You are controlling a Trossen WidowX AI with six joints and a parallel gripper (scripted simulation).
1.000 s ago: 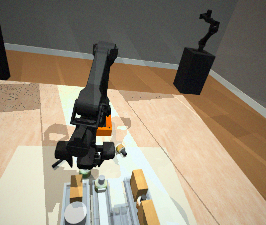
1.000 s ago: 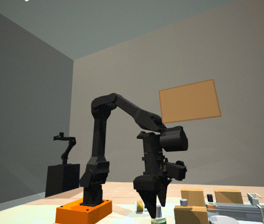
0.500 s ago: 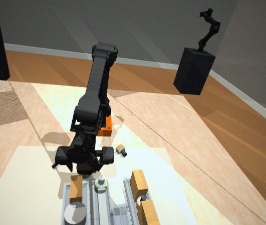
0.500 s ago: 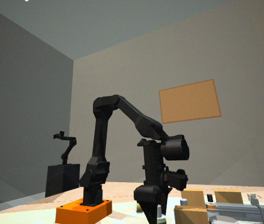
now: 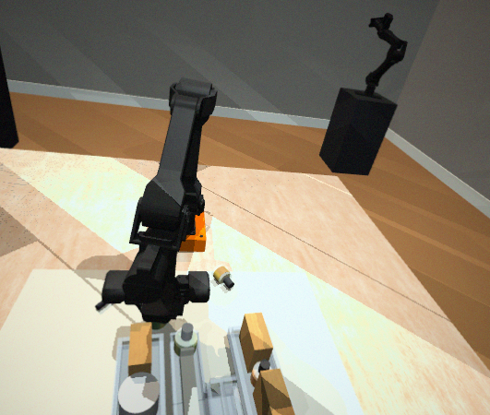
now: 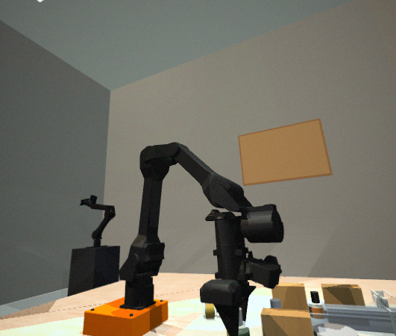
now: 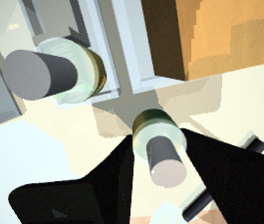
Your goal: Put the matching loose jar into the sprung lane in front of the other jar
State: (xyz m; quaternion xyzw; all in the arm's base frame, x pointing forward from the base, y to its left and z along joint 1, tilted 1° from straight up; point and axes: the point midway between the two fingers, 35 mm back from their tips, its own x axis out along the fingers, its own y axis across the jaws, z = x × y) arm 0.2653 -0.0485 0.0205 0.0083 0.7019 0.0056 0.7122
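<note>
Now: gripper tip 9 cm past the black rod, 8 cm to the left of it and 2 cm above it. Also, from my gripper tip: grey cylinder (16 cm ahead, 2 cm to the right).
</note>
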